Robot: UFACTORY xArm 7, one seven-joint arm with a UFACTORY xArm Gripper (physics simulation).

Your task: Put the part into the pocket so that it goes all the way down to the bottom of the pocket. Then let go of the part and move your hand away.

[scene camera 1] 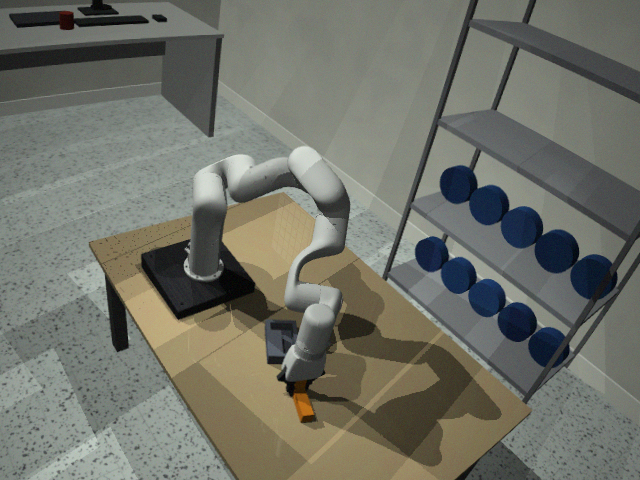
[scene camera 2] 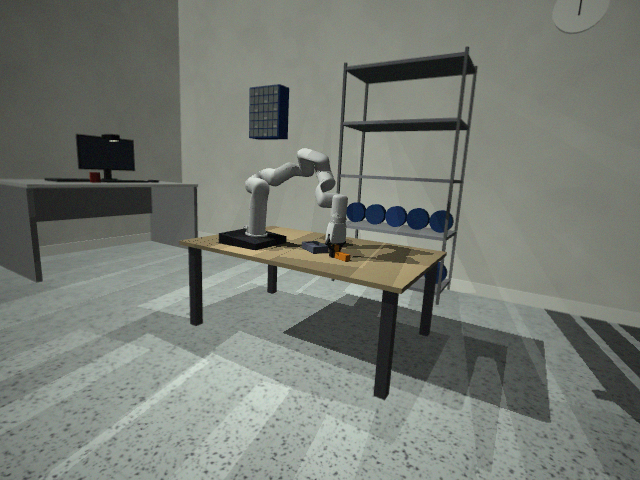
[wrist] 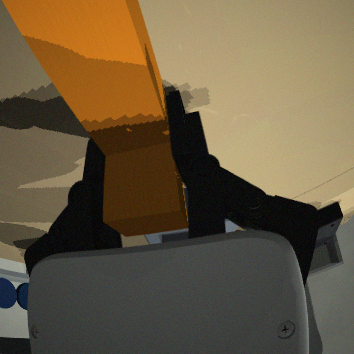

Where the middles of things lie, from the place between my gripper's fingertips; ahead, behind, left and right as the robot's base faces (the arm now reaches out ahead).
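Scene:
Orange block (wrist: 103, 66): my hand 30 mm below it, 40 mm short of it, 20 mm to the left of it. Grey pocket block (scene camera 1: 280, 335): 20 mm above my hand, 80 mm to the left, 140 mm behind.

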